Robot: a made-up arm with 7 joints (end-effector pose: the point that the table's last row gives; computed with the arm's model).
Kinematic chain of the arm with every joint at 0, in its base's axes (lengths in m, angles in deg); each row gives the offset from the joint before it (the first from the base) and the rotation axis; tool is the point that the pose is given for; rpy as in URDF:
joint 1: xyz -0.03 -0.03 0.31 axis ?
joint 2: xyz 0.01 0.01 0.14 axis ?
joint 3: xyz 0 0 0.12 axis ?
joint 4: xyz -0.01 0 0.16 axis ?
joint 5: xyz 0 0.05 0.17 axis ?
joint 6: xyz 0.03 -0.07 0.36 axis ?
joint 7: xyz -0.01 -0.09 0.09 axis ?
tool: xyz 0 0.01 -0.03 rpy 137.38 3.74 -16.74
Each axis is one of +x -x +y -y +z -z.
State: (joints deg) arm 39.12 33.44 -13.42 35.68 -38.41 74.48 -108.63
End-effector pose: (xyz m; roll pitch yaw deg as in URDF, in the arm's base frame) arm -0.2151 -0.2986 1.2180 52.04 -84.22 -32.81
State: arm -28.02 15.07 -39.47 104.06 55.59 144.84 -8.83
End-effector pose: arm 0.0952 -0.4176 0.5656 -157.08 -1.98 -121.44
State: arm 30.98 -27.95 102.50 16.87 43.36 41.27 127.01
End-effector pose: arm 0.2222 0.4097 1.1798 -72.31 -43.88 176.70
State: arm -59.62 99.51 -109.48 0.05 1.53 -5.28 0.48
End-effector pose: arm -0.4301 0.7001 0.2075 -116.47 32.05 -132.66
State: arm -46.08 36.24 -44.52 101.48 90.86 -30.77 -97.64
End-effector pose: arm 0.0434 -0.5246 0.7074 108.50 -19.42 19.24
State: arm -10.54 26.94 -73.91 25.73 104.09 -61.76 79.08
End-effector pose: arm -0.1695 -0.2658 1.2528 -128.57 48.23 39.29
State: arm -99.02 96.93 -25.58 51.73 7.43 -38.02 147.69
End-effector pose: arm -0.2391 0.6331 0.8407 -56.99 -9.22 -76.31
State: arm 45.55 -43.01 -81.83 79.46 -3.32 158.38 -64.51
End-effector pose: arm 0.4359 -0.1981 0.7609 -12.01 -54.49 48.18
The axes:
joint 1: +z
joint 2: -y
joint 3: +z
joint 4: +y
joint 5: +z
joint 6: -y
joint 7: +x

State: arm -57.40 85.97 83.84 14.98 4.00 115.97 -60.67
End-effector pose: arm -0.3426 0.6443 0.6460 -18.32 -15.07 147.44
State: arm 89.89 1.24 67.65 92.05 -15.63 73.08 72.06
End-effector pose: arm -0.5167 0.2318 0.8076 -171.07 33.38 144.59
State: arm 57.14 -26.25 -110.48 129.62 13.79 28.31 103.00
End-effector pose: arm 0.1609 -0.4629 0.4525 80.01 74.57 135.08
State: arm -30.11 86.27 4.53 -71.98 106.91 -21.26 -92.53
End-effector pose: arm -0.5338 0.4014 -0.0561 -115.32 5.41 45.61
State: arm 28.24 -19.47 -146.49 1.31 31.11 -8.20 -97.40
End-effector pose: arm 0.0970 0.0598 1.3445 23.20 -16.09 -85.09
